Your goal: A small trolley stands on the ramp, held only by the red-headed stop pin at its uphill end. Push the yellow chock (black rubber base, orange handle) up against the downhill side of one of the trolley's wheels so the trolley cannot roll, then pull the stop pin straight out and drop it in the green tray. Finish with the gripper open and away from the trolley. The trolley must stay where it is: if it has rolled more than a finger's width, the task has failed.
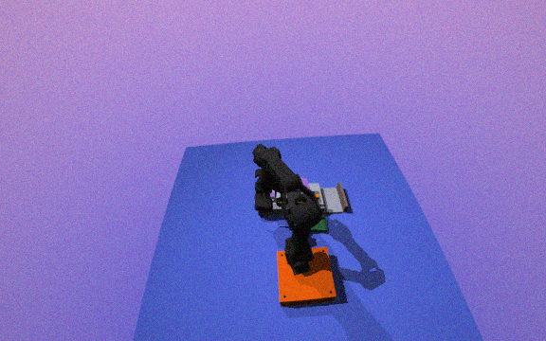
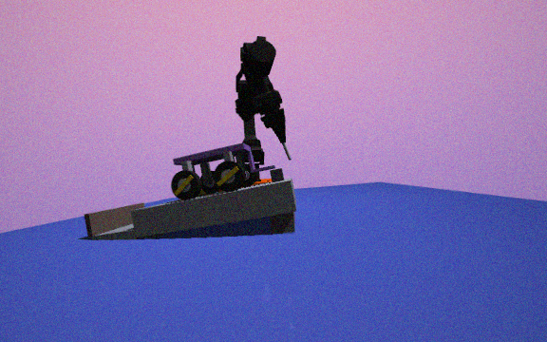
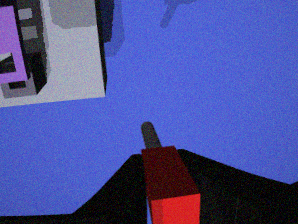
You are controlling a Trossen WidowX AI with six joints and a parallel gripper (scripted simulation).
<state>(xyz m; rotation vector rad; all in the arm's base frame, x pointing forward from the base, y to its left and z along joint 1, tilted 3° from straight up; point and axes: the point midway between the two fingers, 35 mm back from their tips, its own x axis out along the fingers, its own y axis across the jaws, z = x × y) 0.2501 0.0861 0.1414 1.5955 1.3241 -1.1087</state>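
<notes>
The green tray lies 6 cm behind my gripper tip, 22 cm to the right of it and 18 cm below it. From my gripper tip the other things lie so: trolley 8 cm ahead, 15 cm to the right, 6 cm below; then grey ramp 8 cm ahead, 15 cm to the right, 13 cm below; then red-headed stop pin right at my gripper tip.
</notes>
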